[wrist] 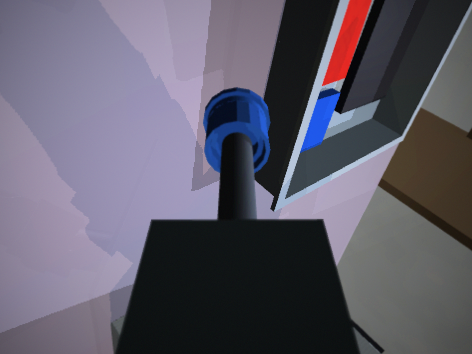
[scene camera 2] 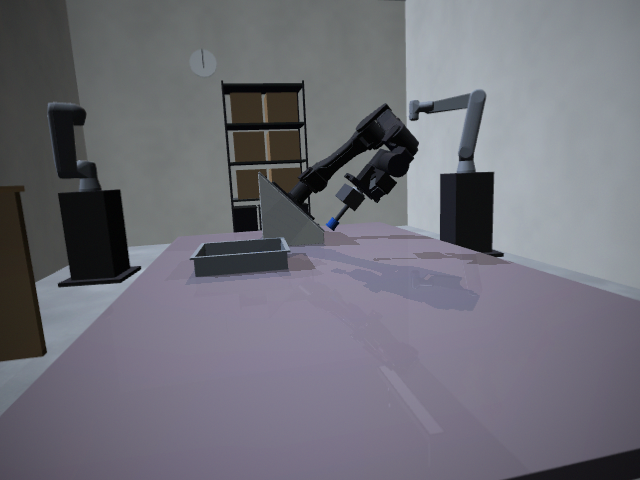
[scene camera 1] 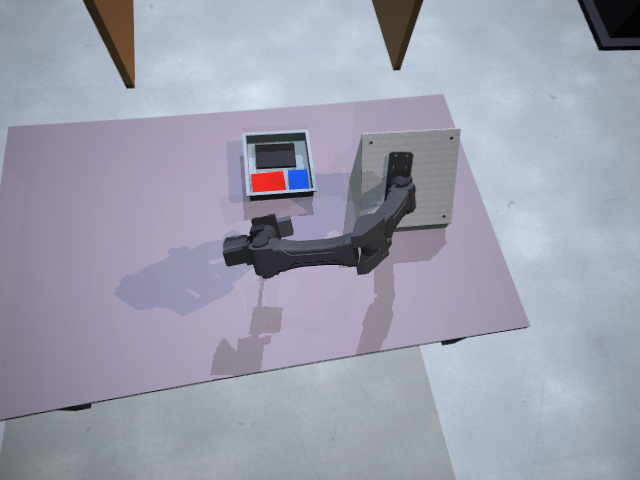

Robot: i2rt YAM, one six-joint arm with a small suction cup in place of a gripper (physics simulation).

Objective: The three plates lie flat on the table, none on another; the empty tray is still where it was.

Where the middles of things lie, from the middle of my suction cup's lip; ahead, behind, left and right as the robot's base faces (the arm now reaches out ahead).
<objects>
Now: the blue plate [wrist: 327, 99] 10 cm behind my suction cup, 19 cm to the right of it and 9 cm below it. The rest, counted from my suction cup: tray [scene camera 2: 230, 257]: 3 cm behind, 25 cm to the right, 7 cm below; black plate [scene camera 1: 282, 155]: 2 cm behind, 30 cm to the right, 9 cm below.
</objects>
